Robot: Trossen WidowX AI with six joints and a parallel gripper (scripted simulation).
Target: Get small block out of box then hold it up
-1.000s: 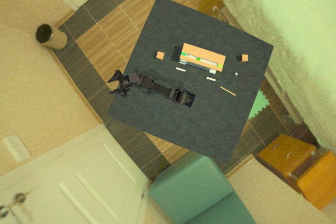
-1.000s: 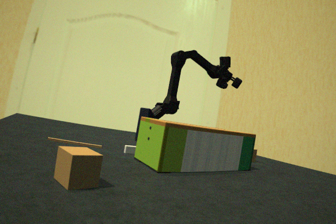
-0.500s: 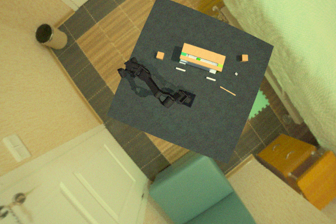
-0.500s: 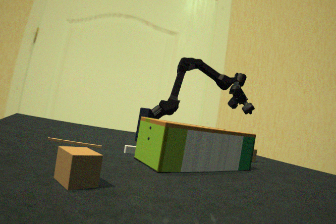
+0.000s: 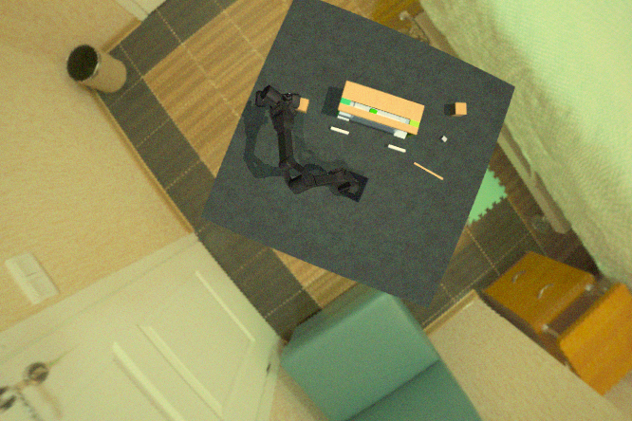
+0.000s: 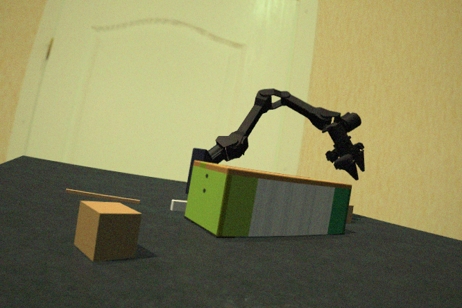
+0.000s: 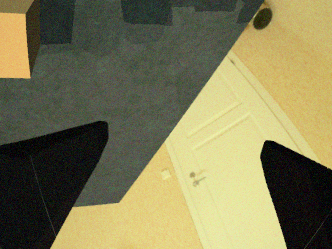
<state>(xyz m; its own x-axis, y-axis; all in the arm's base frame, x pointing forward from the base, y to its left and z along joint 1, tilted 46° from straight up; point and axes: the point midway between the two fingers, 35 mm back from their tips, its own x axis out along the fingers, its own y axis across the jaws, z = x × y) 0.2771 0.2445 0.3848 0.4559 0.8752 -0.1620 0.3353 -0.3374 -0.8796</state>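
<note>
The green block lies 60 mm ahead of my gripper tip, 460 mm to the right of it and 70 mm below it. The rest, counted from my gripper tip: box 50 mm ahead, 490 mm to the right, 100 mm below; then thin wooden stick 120 mm behind, 830 mm to the right, 160 mm below.
</note>
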